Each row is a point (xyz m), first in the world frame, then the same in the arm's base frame.
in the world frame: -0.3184 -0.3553 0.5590
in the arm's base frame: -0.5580 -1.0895 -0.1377
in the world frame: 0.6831 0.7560 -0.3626
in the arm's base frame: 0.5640 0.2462 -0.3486
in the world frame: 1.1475 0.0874 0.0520
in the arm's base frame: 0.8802 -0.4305 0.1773
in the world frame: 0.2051 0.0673 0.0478
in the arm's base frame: 0.0680 -0.5422 -0.2879
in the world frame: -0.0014 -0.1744 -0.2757
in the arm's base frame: 0.0803 -0.7489 -0.6914
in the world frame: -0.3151 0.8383 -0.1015
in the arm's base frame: -0.4381 0.1879 -0.6013
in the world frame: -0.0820 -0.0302 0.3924
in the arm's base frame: -0.3273 -0.7205 -0.1375
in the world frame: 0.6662 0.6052 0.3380
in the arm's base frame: 0.2442 -0.0141 0.2378
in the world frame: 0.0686 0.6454 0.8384
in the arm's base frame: -0.5160 -0.1123 0.3844
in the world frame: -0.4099 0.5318 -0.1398
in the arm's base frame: -0.4526 -0.1166 -0.7086
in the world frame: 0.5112 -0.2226 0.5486
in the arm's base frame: 0.1450 -0.8760 0.2700
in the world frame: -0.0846 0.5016 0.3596
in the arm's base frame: -0.4004 -0.1931 -0.1191
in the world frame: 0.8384 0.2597 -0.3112
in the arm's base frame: 0.7550 -0.2343 -0.2732
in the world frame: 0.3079 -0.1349 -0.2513
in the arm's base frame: 0.3307 -0.6836 -0.5157
